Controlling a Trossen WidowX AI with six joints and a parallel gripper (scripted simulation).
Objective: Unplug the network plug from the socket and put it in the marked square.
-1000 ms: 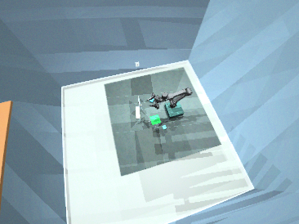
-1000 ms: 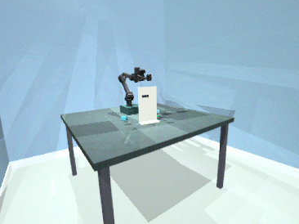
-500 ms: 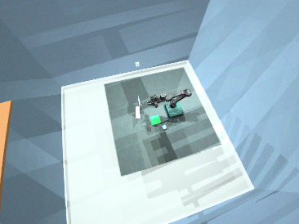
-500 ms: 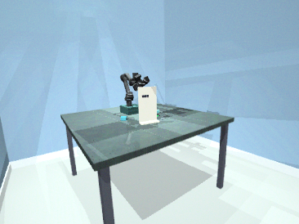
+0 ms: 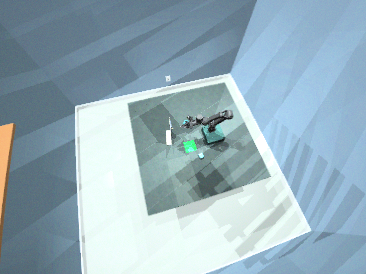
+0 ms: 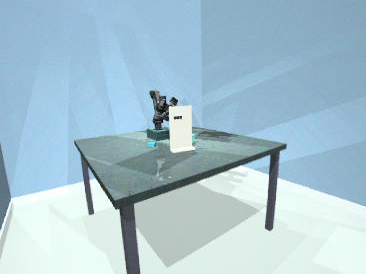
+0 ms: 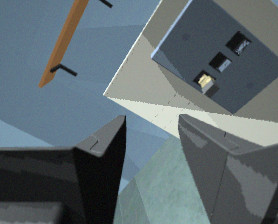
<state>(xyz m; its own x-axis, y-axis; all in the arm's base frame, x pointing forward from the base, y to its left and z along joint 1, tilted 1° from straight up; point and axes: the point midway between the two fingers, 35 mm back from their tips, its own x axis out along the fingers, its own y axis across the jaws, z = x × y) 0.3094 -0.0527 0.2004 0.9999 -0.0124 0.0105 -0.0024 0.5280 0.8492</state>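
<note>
Now: the pale yellow network plug 8 cm ahead of my gripper tip, 5 cm below it and 4 cm to the right of it. Also, from my gripper tip: upright panel (14 cm below, 10 cm ahead, 5 cm to the right); green marked square (28 cm below, 13 cm to the left, 7 cm behind).
</note>
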